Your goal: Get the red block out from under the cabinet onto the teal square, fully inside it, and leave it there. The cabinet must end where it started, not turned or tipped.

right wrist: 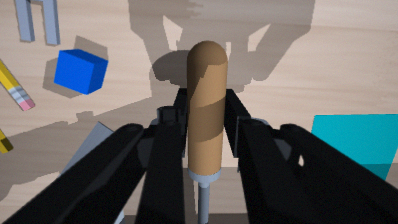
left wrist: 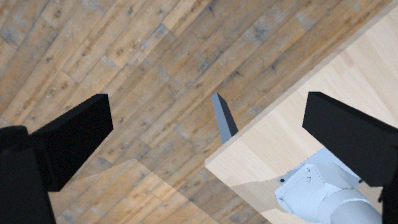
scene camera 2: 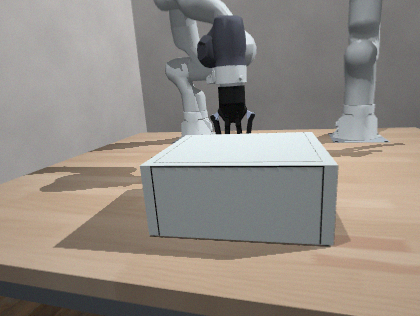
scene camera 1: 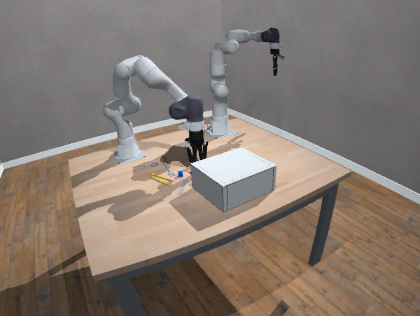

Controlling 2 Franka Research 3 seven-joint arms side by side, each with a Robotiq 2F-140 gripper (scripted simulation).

Scene:
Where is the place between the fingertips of my right gripper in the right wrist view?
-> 205, 103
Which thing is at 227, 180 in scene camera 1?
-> A pale grey cabinet.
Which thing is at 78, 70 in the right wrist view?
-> A blue block.

